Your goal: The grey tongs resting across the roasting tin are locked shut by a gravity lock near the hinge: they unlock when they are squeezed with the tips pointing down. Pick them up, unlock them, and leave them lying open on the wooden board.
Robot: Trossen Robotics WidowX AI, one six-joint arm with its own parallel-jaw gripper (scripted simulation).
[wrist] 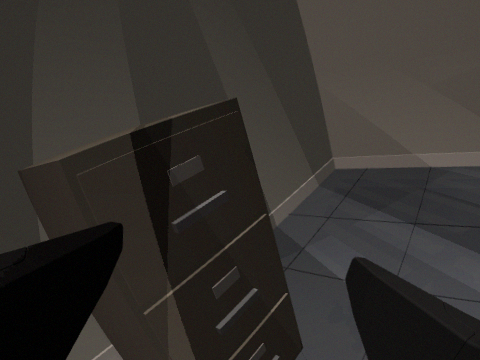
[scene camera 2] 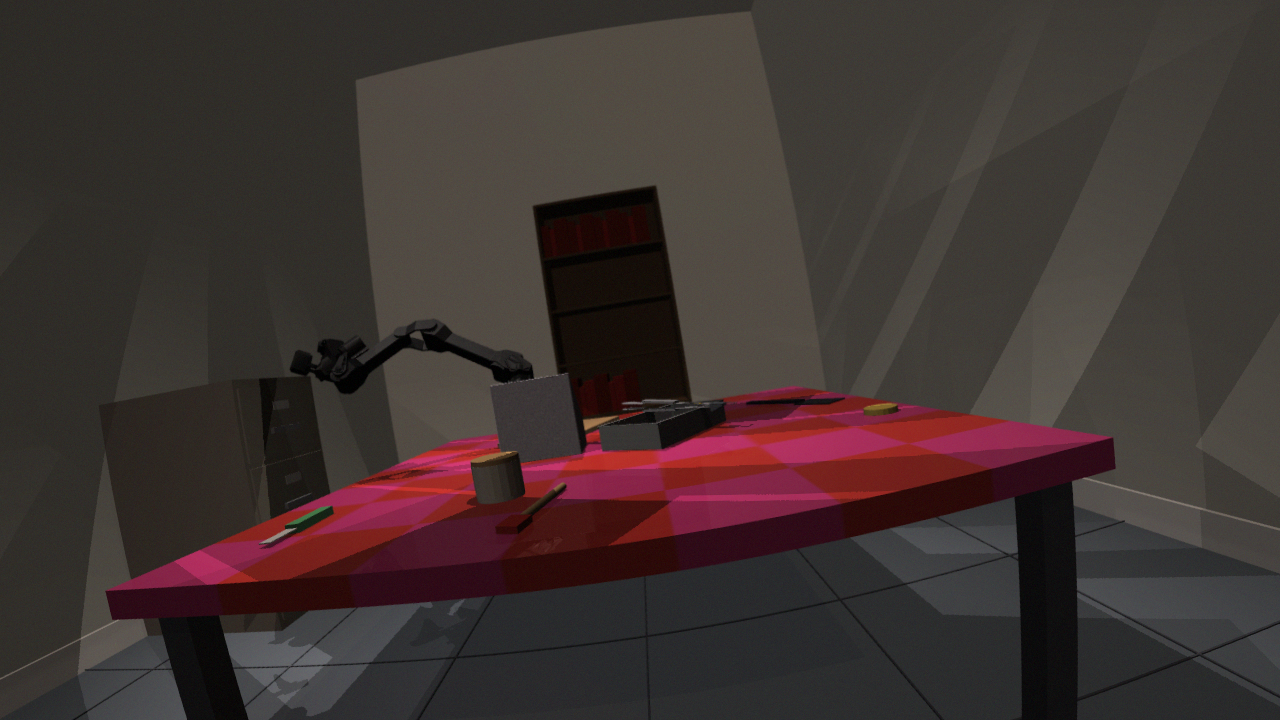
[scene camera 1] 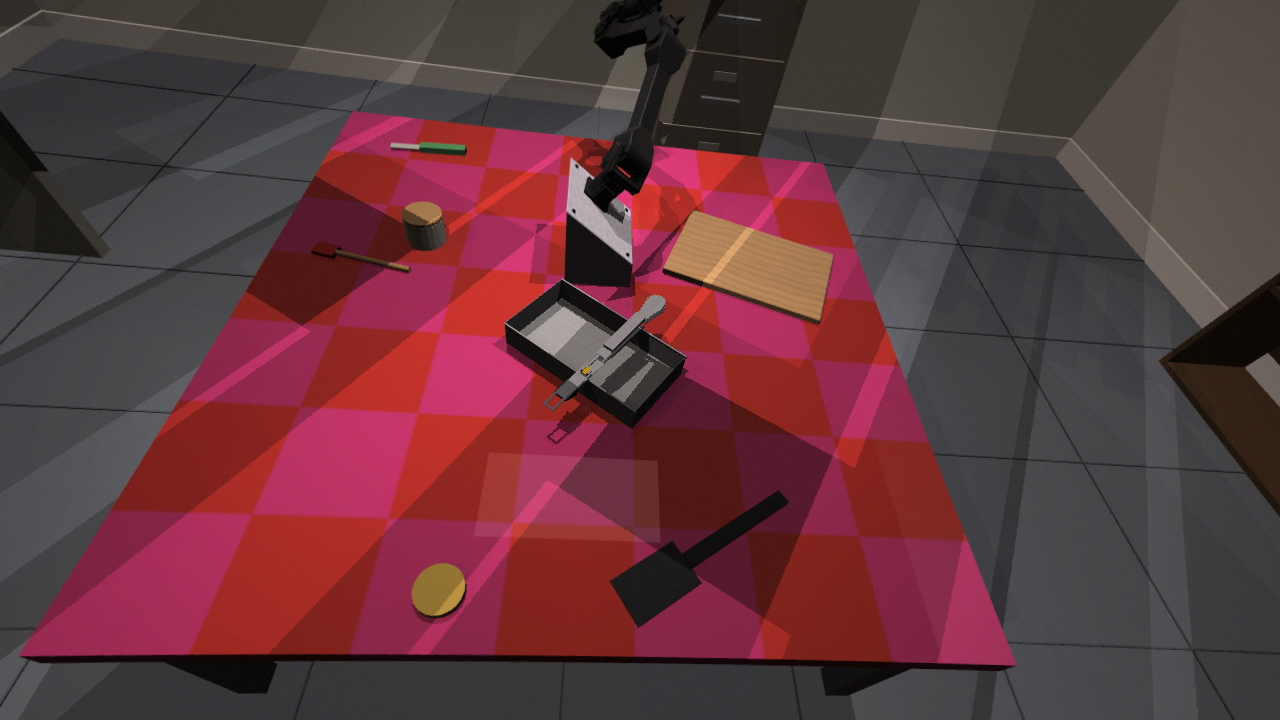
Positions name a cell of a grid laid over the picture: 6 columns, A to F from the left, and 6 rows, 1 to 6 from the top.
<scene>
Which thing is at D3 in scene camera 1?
A wooden board.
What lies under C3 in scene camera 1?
A roasting tin.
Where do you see a roasting tin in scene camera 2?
D4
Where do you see a green-handled tool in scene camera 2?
At B5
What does my gripper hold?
Nothing.
</scene>
